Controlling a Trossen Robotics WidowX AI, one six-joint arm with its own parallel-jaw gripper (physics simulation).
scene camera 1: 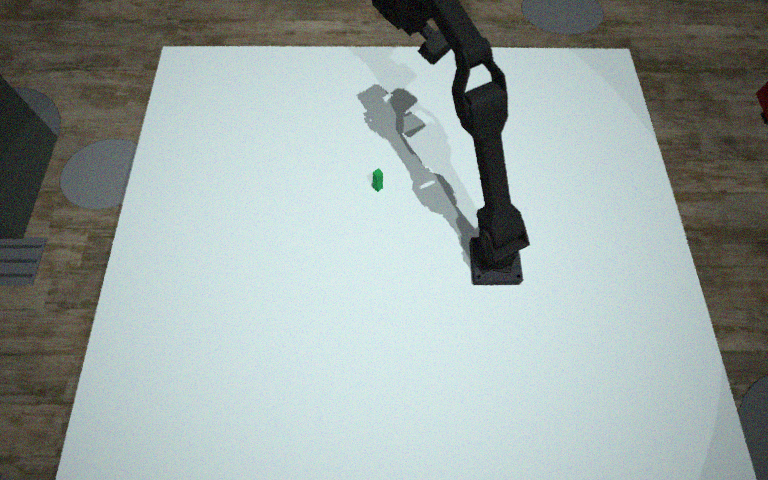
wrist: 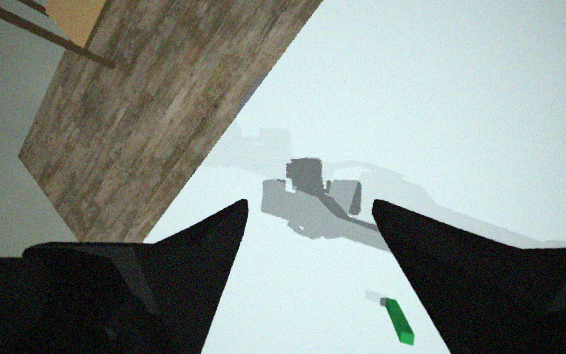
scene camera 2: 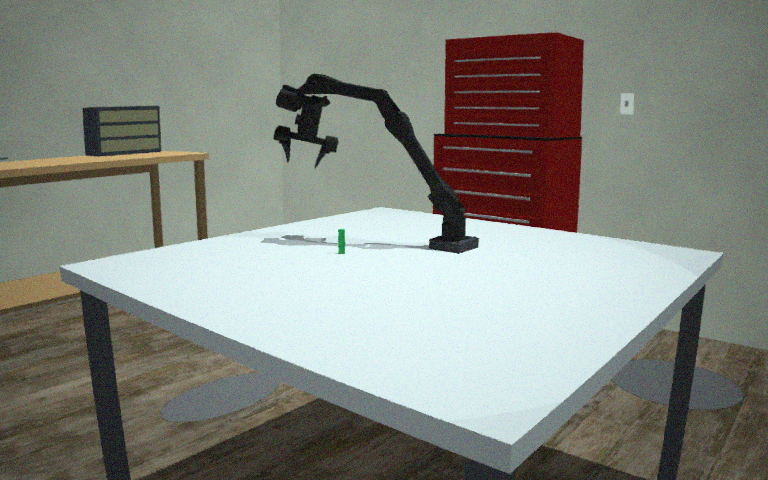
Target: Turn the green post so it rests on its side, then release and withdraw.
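The green post stands upright on the white table. In the wrist view it shows at the lower right, beside the inner edge of the right finger, with its top end toward the bottom of the view. My gripper is open and empty. It hangs high above the table, well above the post and apart from it, with its fingers pointing down. In scene camera 1 the fingertips do not show clearly.
The arm's base stands on the table to the right of the post. The arm's shadow falls on the table near the post. A red drawer cabinet and a wooden bench stand beyond the table. The table's edge shows in the wrist view.
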